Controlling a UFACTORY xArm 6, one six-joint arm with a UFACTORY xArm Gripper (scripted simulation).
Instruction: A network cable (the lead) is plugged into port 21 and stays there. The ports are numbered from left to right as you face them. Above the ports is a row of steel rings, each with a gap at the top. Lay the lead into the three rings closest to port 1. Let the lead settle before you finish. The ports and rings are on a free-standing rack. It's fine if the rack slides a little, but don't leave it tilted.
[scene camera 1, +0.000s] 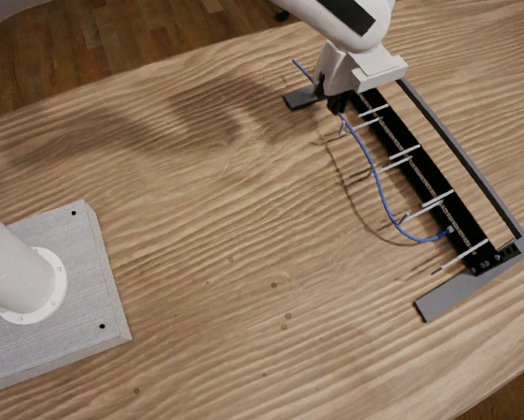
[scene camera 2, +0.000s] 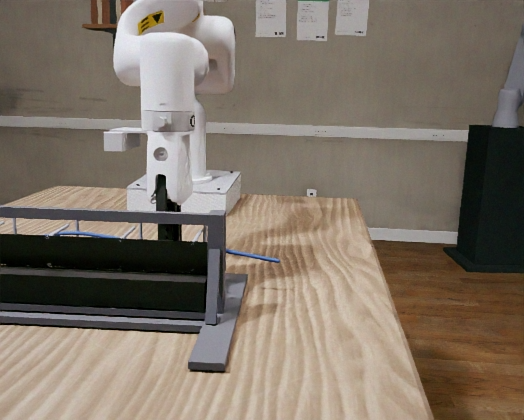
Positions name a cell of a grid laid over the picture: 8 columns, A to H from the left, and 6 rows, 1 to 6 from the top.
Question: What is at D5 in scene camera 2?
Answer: A free-standing rack.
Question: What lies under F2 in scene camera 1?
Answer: My gripper.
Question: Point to a free-standing rack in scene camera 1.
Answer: At G4
